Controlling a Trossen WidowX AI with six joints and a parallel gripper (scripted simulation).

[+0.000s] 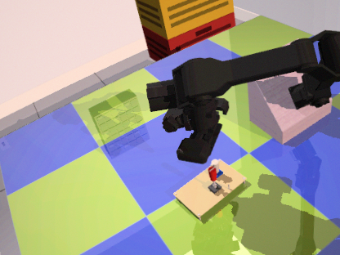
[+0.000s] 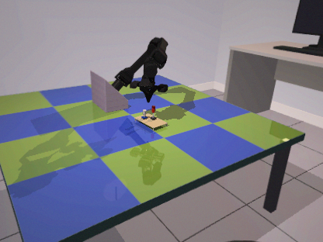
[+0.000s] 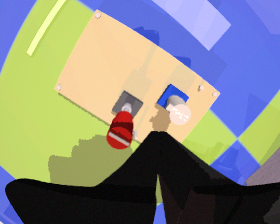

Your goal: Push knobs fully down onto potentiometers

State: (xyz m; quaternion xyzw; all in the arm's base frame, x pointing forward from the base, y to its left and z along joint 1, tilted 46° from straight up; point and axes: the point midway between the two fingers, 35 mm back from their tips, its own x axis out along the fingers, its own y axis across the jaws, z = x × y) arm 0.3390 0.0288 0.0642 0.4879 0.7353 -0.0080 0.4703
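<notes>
Right now my gripper tip is 40 mm above the red knob, 30 mm to the right of it and 10 mm short of it.
</notes>
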